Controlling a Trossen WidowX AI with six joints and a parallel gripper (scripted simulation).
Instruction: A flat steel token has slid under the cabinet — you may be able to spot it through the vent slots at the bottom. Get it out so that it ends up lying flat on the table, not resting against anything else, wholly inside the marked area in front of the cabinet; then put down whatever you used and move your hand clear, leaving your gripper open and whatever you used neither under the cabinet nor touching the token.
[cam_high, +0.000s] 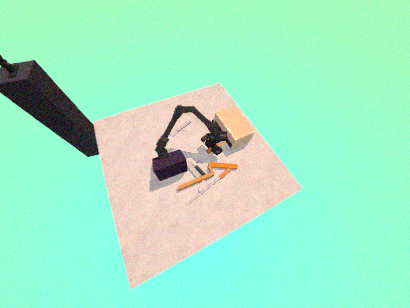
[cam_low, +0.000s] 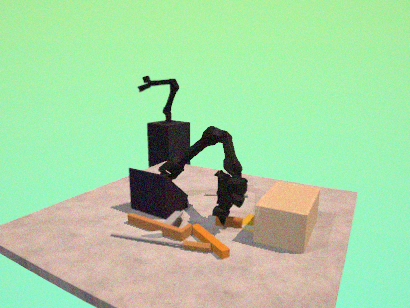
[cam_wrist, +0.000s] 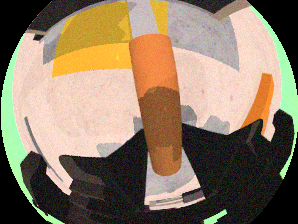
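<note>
My gripper tip is 15 cm past the dark-handled tool and 12 cm to the left of it. The rest, counted from my gripper tip: orange bar 5 cm ahead, 16 cm to the right, 1 cm above.
</note>
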